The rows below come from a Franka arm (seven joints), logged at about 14 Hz.
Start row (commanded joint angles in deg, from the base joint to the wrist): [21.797 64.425 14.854 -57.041 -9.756 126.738 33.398]
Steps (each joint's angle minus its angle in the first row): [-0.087 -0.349 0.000 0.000 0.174 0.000 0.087]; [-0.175 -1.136 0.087 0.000 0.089 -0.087 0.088]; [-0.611 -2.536 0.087 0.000 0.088 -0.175 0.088]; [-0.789 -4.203 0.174 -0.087 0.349 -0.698 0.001]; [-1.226 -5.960 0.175 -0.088 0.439 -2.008 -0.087]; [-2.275 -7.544 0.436 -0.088 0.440 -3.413 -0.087]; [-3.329 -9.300 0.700 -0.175 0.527 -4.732 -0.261]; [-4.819 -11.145 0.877 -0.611 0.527 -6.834 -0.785]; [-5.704 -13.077 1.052 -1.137 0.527 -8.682 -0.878]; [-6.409 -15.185 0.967 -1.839 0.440 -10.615 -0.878]
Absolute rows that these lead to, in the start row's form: [21.710 64.076 14.854 -57.041 -9.582 126.738 33.485]; [21.622 63.289 14.941 -57.041 -9.667 126.651 33.486]; [21.186 61.889 14.941 -57.041 -9.668 126.563 33.486]; [21.008 60.222 15.028 -57.128 -9.407 126.040 33.399]; [20.571 58.465 15.029 -57.129 -9.317 124.730 33.311]; [19.522 56.881 15.290 -57.129 -9.316 123.325 33.311]; [18.468 55.125 15.554 -57.216 -9.229 122.006 33.137]; [16.978 53.280 15.731 -57.652 -9.229 119.904 32.613]; [16.093 51.348 15.906 -58.178 -9.229 118.056 32.520]; [15.388 49.240 15.821 -58.880 -9.316 116.123 32.520]
